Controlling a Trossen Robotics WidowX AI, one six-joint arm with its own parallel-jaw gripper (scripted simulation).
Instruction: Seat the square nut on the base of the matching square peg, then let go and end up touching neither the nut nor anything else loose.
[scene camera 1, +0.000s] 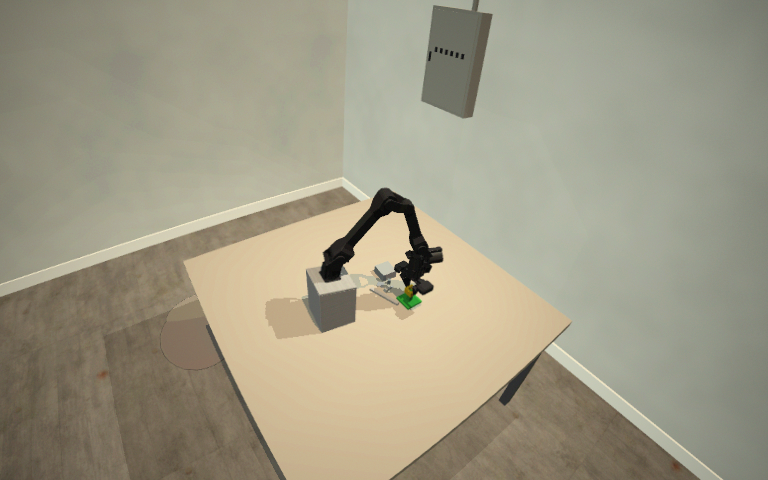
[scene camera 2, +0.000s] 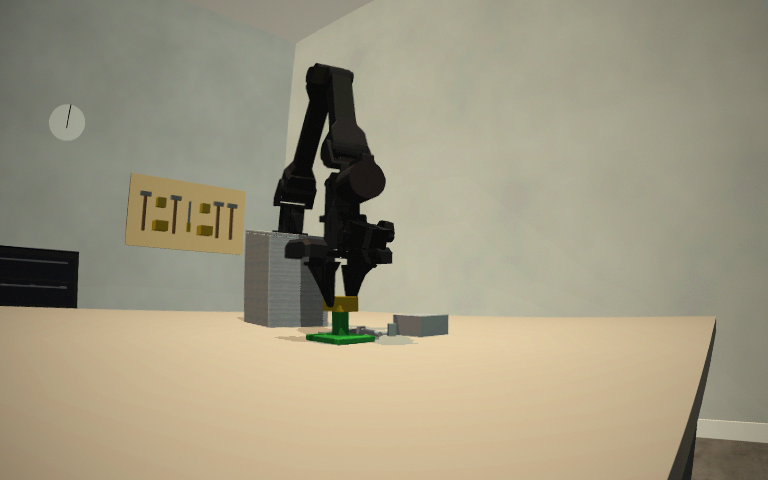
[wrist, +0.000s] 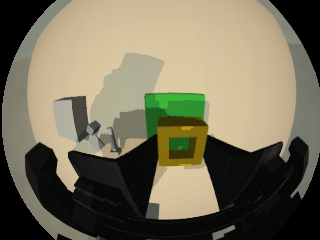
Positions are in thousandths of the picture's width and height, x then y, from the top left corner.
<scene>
My gripper shows in scene camera 1 (535, 607), in scene camera 2 (443, 641) and in the wrist view (564, 577).
</scene>
